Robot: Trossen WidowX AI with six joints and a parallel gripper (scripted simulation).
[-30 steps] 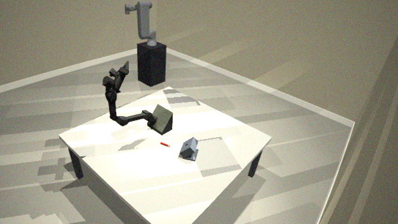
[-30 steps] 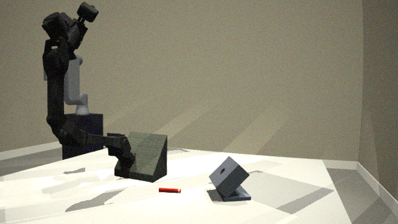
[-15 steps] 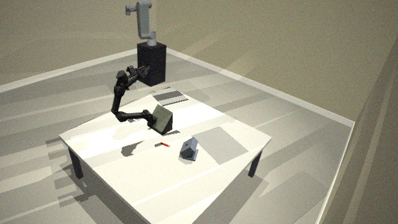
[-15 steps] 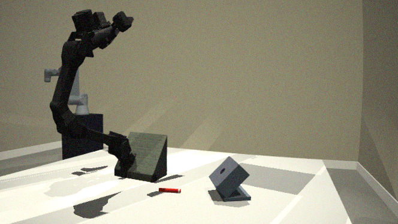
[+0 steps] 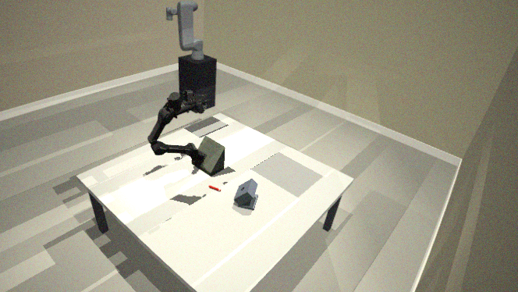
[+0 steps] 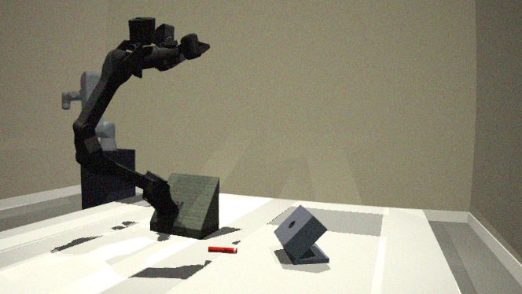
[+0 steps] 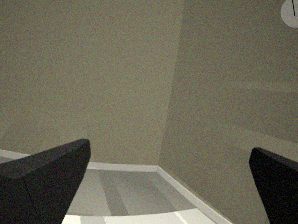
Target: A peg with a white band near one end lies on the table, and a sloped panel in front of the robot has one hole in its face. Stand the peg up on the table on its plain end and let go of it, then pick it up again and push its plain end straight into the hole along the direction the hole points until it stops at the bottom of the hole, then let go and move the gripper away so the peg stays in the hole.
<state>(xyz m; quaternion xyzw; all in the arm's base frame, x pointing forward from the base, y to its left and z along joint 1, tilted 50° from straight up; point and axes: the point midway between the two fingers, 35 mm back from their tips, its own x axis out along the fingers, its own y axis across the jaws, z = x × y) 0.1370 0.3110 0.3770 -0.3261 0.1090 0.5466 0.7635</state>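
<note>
Right now the peg is 120 mm ahead of my gripper tip, 40 mm to the right of it and 560 mm below it. From my gripper tip the other things lie so: flat base plate 320 mm ahead, 20 mm to the left, 560 mm below; sloped panel 300 mm ahead, 10 mm to the left, 490 mm below.
</note>
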